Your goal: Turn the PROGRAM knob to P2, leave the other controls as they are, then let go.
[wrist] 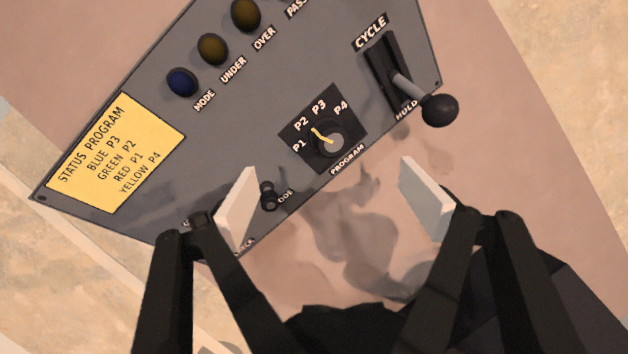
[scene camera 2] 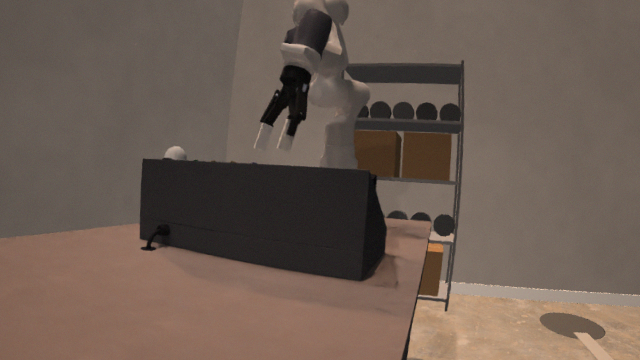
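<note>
The PROGRAM knob (wrist: 332, 143) is round and dark with a pale centre and a yellow pointer line; the line points toward the P2 label (wrist: 301, 123). The knob sits on the grey front panel (wrist: 240, 130) of the control box (scene camera 2: 250, 215). In the scene view the box's back hides the knob. My gripper (scene camera 2: 272, 148) (wrist: 327, 176) is wide open and empty, raised above the box, with its fingers apart from the knob. The CYCLE lever (wrist: 439, 110) is at the HOLD end of its slot.
A small MODE toggle (wrist: 269, 196) is beside the left finger. The blue lamp (wrist: 182, 82), two amber lamps and a yellow status card (wrist: 115, 152) are on the panel. The box stands on the table (scene camera 2: 200, 310); a shelf rack (scene camera 2: 407, 73) stands behind it.
</note>
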